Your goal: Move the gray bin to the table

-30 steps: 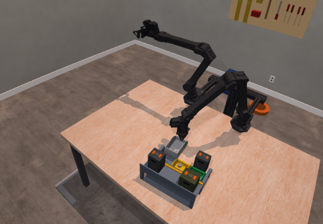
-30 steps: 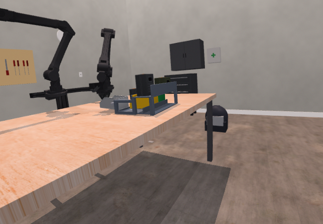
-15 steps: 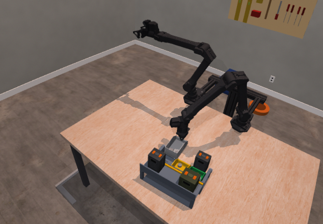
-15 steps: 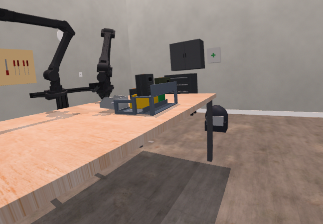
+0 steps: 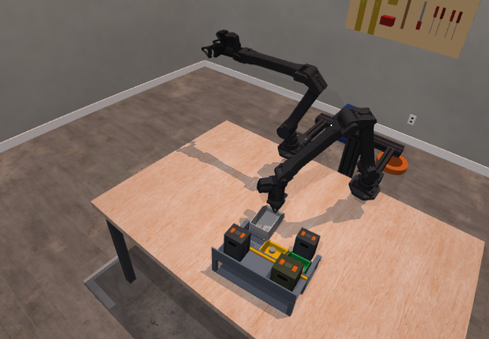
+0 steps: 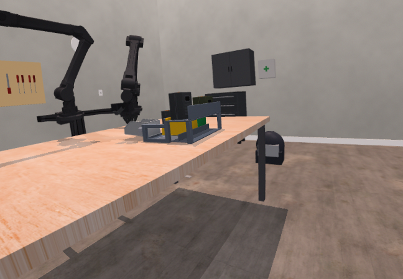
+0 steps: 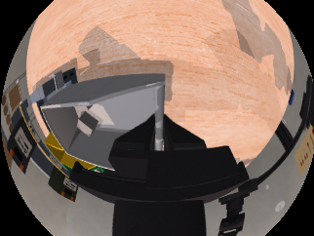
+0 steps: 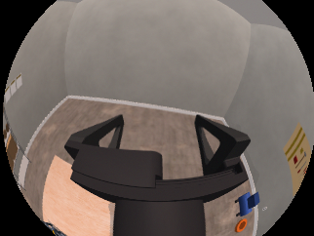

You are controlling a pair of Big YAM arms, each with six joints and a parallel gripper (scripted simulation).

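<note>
My left hand is 8 cm short of the gray open bin and 1 cm to the right of it. From my left hand the other things lie so: yellow bin 23 cm ahead, 15 cm to the left, 1 cm below; then gray shelf 25 cm ahead, 15 cm to the left, 1 cm above; then green bin 21 cm ahead, 26 cm to the left, 1 cm below.
</note>
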